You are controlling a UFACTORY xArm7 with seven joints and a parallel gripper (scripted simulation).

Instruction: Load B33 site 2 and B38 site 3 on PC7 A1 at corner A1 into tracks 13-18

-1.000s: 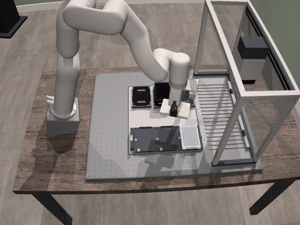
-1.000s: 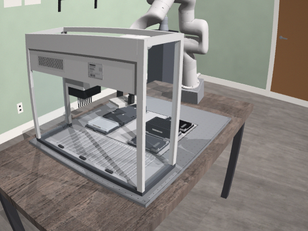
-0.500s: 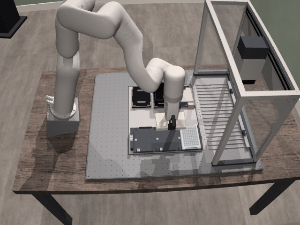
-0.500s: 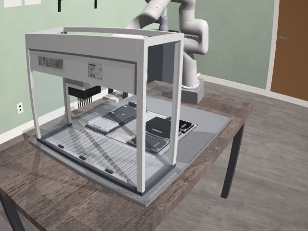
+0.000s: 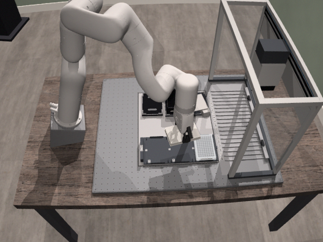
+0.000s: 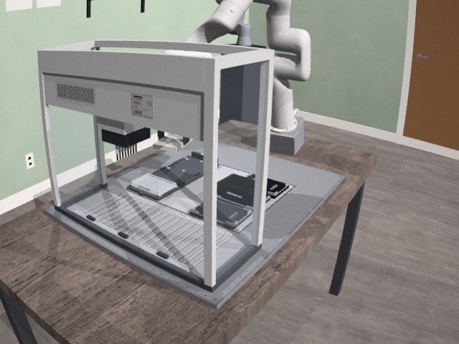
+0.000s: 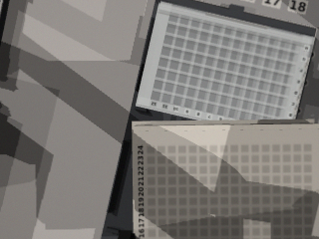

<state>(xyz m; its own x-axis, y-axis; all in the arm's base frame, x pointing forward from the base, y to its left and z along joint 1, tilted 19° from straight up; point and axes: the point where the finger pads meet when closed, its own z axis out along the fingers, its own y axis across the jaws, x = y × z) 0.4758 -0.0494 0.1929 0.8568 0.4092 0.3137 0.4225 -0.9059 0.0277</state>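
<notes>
The cream 384-well plate B33 lies 10 mm below my hand. Round my hand: 96-well plate B38: 100 mm ahead, 20 mm to the left, 120 mm below; dark carrier PC7: 10 mm behind, 120 mm below; frame post: 220 mm ahead, 100 mm to the right, 110 mm above.
</notes>
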